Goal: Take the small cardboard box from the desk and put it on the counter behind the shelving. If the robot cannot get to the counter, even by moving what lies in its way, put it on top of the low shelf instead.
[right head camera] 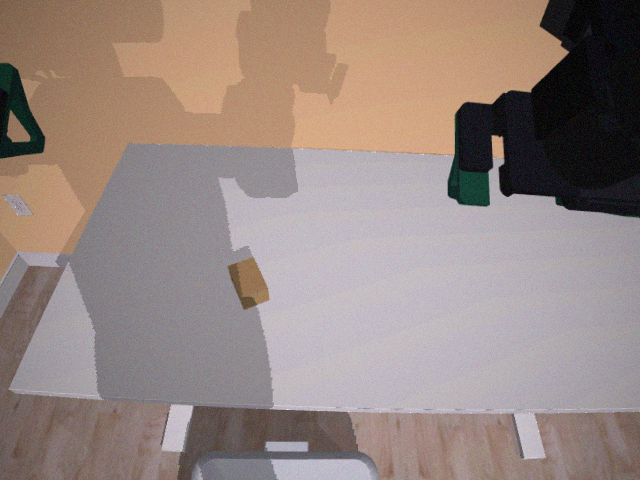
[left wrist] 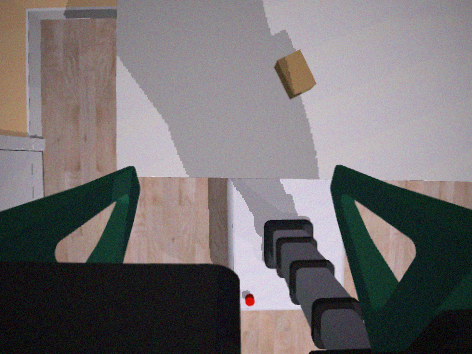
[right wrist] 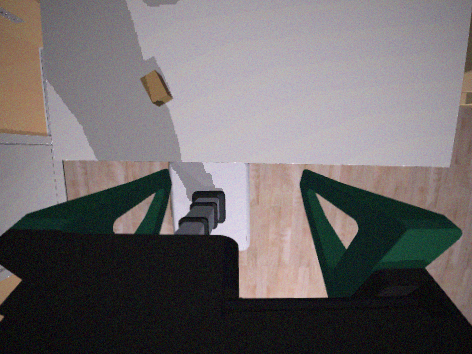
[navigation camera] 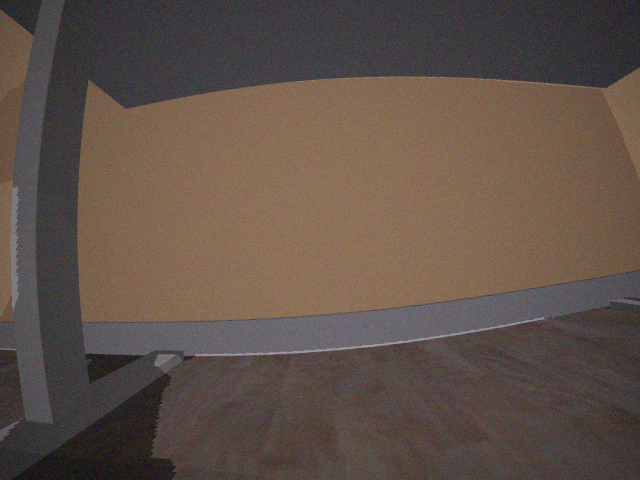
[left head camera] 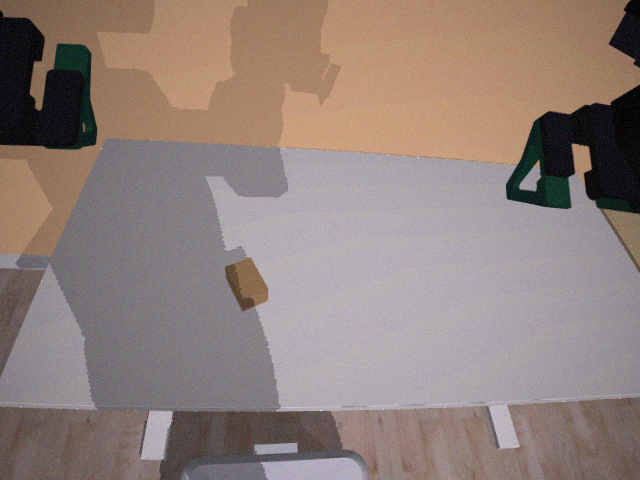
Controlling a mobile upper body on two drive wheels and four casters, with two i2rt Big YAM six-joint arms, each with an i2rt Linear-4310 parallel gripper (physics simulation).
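Frame: origin at the left arm's base, x left, y back, z up, level; centimetres.
Where they show: left gripper, between the fingertips: (left wrist: 235, 176) (left head camera: 32, 135); right gripper, between the fingertips: (right head camera: 504, 193) (right wrist: 235, 176) (left head camera: 553, 196).
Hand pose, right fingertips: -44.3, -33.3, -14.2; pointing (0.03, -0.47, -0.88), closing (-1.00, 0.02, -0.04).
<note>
After its pixels a point has its place, as x, y, z.
A small brown cardboard box (left head camera: 250, 281) {-15.9, -56.4, -64.0} (right head camera: 251, 281) {-16.0, -56.2, -64.0} (left wrist: 299, 72) {-15.6, -57.3, -64.0} (right wrist: 158, 86) {-16.7, -57.3, -64.0} sits on the white desk (left head camera: 413, 258) {-55.7, -66.3, -68.9} (right head camera: 413, 258) {-53.7, -66.5, -69.0} (left wrist: 390, 125) {-40.5, -45.3, -69.0} (right wrist: 325, 90) {-74.0, -56.1, -69.0}, left of the middle in both head camera views and partly in shadow. My left gripper (left wrist: 235, 176) {-0.2, -36.4, -12.4} is open and empty, in front of and apart from the box. My right gripper (right wrist: 235, 176) {-44.3, -33.3, -14.2} is open and empty, in front of and to the right of the box. In the right wrist view a strip of light wood furniture (right wrist: 467, 92) {-169.7, -66.5, -107.3} shows at the right edge. The counter does not show.
My white base (left head camera: 310, 469) {-31.9, -27.3, -115.0} (right head camera: 320, 469) {-32.3, -27.2, -115.0} (right wrist: 235, 215) {-39.4, 6.0, -115.0} is close to the desk's near edge. Desk feet (left head camera: 157, 434) (right head camera: 529, 436) stand on the wood floor. A desk leg (navigation camera: 57, 206) {13.1, -70.5, -109.0} rises at the left in the navigation view. A pale grey panel (left wrist: 17, 175) {102.6, -31.1, -122.7} (right wrist: 25, 170) {102.7, -25.4, -113.3} is at the left.
</note>
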